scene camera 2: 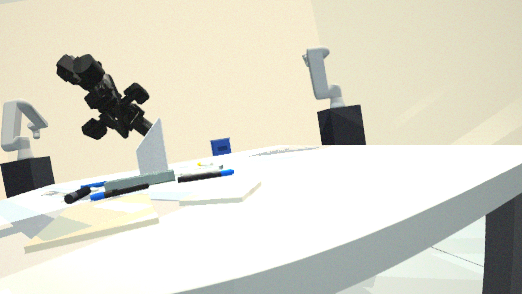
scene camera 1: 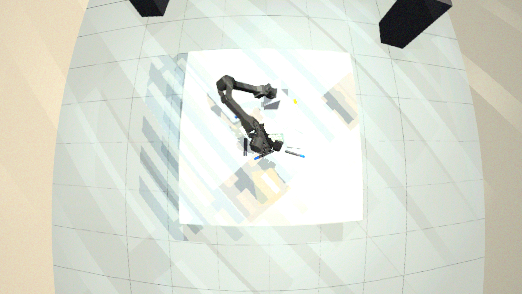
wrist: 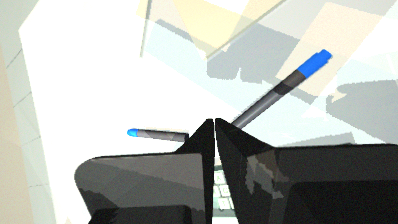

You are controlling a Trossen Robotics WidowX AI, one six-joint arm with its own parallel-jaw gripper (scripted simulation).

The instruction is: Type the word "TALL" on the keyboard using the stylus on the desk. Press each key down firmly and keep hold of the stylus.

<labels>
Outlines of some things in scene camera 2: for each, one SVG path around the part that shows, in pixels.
My gripper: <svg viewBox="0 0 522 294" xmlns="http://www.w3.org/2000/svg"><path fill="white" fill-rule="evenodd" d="M102 79L84 97L90 109L98 109L98 112L101 114L98 116L99 120L92 118L81 127L83 135L100 140L107 133L107 129L111 128L117 131L124 139L127 139L129 137L131 116L134 114L129 104L135 100L138 104L142 105L149 99L150 95L145 88L134 82L123 91L123 94L126 95L123 97L114 85L110 84L107 79Z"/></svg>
A tan pad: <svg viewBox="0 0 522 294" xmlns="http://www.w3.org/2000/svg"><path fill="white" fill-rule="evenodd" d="M159 217L152 205L148 192L66 208L62 214L56 217L24 246L25 253L57 248L67 244L70 245L76 242L79 243L85 240L88 241L112 234L128 232L141 227L159 224Z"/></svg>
A white pad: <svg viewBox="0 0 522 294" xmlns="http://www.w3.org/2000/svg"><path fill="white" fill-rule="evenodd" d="M262 182L208 185L194 194L179 200L180 206L243 202L262 186Z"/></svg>
</labels>
